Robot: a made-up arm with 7 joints. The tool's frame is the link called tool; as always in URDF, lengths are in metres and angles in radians. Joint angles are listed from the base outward.
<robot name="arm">
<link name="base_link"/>
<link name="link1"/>
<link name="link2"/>
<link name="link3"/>
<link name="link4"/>
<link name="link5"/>
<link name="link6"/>
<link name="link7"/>
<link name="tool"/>
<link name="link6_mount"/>
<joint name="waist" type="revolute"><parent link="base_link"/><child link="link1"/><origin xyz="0.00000 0.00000 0.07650" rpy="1.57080 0.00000 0.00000"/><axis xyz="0 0 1"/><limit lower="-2.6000" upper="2.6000"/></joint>
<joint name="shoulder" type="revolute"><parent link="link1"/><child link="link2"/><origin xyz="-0.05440 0.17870 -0.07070" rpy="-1.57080 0.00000 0.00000"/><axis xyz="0 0 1"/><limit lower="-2.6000" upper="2.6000"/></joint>
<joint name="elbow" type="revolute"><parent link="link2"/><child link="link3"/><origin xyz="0.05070 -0.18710 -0.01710" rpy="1.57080 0.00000 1.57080"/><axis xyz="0 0 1"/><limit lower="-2.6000" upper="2.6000"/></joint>
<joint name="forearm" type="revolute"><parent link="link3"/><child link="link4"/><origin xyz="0.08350 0.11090 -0.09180" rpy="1.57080 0.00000 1.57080"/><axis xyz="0 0 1"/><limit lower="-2.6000" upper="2.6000"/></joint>
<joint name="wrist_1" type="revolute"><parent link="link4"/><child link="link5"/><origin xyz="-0.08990 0.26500 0.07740" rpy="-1.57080 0.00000 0.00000"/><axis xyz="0 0 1"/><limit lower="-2.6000" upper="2.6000"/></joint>
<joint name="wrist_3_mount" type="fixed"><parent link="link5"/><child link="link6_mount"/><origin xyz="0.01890 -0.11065 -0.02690"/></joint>
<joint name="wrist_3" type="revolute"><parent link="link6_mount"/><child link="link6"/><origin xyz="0.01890 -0.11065 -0.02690" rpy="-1.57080 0.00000 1.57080"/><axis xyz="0 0 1"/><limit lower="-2.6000" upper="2.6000"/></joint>
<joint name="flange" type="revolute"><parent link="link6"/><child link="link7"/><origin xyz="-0.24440 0.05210 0.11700" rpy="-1.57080 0.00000 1.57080"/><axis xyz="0 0 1"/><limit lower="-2.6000" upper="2.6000"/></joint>
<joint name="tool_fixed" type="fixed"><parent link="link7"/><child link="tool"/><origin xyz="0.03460 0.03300 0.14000" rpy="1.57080 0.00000 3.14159"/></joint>
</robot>
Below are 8 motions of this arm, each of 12 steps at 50 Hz.
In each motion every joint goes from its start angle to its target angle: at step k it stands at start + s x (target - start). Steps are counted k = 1, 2, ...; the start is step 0. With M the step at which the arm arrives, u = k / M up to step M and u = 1 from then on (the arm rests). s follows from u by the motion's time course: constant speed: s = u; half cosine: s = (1 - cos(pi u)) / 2; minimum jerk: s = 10 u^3 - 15 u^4 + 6 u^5.
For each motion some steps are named. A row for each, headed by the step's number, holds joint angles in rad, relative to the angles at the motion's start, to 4 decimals.
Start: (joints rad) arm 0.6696 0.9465 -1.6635 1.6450 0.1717 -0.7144 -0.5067
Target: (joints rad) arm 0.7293 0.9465 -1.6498 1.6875 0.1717 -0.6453 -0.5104
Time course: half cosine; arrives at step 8
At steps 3, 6, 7, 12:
3: 0.0184 0.0000 0.0042 0.0131 0.0000 0.0213 -0.0011
6: 0.0510 0.0000 0.0117 0.0363 0.0000 0.0590 -0.0032
7: 0.0574 0.0000 0.0132 0.0409 0.0000 0.0665 -0.0036
12: 0.0597 0.0000 0.0137 0.0425 0.0000 0.0691 -0.0037

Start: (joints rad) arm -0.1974 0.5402 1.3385 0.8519 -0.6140 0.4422 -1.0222
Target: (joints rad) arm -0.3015 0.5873 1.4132 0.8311 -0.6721 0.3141 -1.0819
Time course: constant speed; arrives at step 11
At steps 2, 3, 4, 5, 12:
2: -0.0189 0.0086 0.0136 -0.0038 -0.0106 -0.0233 -0.0109
3: -0.0284 0.0128 0.0204 -0.0057 -0.0158 -0.0349 -0.0163
4: -0.0379 0.0171 0.0272 -0.0076 -0.0211 -0.0466 -0.0217
5: -0.0473 0.0214 0.0340 -0.0095 -0.0264 -0.0582 -0.0271
12: -0.1041 0.0471 0.0747 -0.0208 -0.0581 -0.1281 -0.0597

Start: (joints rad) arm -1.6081 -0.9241 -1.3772 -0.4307 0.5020 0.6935 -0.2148
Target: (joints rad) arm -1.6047 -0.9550 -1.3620 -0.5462 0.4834 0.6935 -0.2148
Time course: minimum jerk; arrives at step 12
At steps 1, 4, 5, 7, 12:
1: 0.0000 -0.0002 0.0001 -0.0006 -0.0001 0.0000 0.0000
4: 0.0007 -0.0065 0.0032 -0.0242 -0.0039 0.0000 0.0000
5: 0.0012 -0.0107 0.0053 -0.0400 -0.0064 0.0000 0.0000
7: 0.0022 -0.0202 0.0099 -0.0755 -0.0122 0.0000 0.0000
12: 0.0034 -0.0309 0.0152 -0.1155 -0.0186 0.0000 0.0000

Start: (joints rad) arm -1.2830 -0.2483 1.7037 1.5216 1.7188 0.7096 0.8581
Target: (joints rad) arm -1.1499 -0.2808 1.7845 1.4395 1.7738 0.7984 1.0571
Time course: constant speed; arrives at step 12
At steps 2, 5, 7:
2: 0.0222 -0.0054 0.0135 -0.0137 0.0092 0.0148 0.0332
5: 0.0555 -0.0135 0.0337 -0.0342 0.0229 0.0370 0.0829
7: 0.0776 -0.0190 0.0471 -0.0479 0.0321 0.0518 0.1161

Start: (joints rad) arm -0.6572 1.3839 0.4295 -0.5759 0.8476 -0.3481 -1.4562
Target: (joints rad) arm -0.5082 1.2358 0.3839 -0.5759 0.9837 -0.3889 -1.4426
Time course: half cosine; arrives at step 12
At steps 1, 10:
1: 0.0025 -0.0025 -0.0008 0.0000 0.0023 -0.0007 0.0002
10: 0.1390 -0.1382 -0.0425 0.0000 0.1270 -0.0381 0.0127

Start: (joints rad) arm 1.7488 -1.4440 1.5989 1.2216 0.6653 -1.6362 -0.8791
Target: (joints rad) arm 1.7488 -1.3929 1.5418 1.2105 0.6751 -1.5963 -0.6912
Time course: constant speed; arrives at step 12
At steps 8, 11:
8: 0.0000 0.0341 -0.0381 -0.0074 0.0065 0.0266 0.1253
11: 0.0000 0.0468 -0.0523 -0.0102 0.0090 0.0366 0.1722

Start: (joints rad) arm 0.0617 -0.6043 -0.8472 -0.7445 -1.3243 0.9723 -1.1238
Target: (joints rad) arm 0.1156 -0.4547 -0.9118 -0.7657 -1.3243 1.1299 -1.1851
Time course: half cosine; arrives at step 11
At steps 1, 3, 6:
1: 0.0011 0.0030 -0.0013 -0.0004 0.0000 0.0032 -0.0012
3: 0.0093 0.0258 -0.0111 -0.0037 0.0000 0.0272 -0.0106
6: 0.0308 0.0854 -0.0369 -0.0121 0.0000 0.0900 -0.0350

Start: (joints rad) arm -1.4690 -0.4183 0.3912 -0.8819 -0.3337 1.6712 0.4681
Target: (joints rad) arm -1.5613 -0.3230 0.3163 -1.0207 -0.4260 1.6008 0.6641
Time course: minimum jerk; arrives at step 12
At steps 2, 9, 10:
2: -0.0033 0.0034 -0.0027 -0.0049 -0.0033 -0.0025 0.0070
9: -0.0827 0.0854 -0.0671 -0.1244 -0.0827 -0.0631 0.1757
10: -0.0890 0.0919 -0.0722 -0.1339 -0.0890 -0.0679 0.1890

